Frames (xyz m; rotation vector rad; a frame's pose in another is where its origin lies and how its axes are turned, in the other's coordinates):
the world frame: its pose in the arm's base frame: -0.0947 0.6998 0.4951 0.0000 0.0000 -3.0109
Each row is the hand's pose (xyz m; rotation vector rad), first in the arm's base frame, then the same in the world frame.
Working: the arm's base frame: its pose in the world frame: -0.0027 0.7062 -0.4951 0.0000 0.0000 3.0109

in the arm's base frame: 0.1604 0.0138 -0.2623 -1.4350 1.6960 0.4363
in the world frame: -0.1635 0.7134 -0.7574 2.0560 1.5208 -1.2532
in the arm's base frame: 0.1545 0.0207 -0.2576 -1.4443 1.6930 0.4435
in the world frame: -0.1586 0.7058 -0.7527 2.0478 1.5277 -1.2451
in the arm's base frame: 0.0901 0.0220 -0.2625 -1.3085 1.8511 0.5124
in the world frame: -0.0949 0.6961 -0.7576 2.1610 1.3249 -1.1607
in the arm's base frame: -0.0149 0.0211 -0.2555 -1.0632 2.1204 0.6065
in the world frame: 0.0093 0.6833 -0.7506 2.3337 0.9851 -0.9847
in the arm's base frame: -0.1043 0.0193 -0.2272 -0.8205 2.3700 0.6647
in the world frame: 0.0982 0.6734 -0.7223 2.4711 0.6784 -0.7864
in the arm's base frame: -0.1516 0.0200 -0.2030 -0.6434 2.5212 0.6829
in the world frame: 0.1450 0.6666 -0.6981 2.5465 0.4753 -0.6581
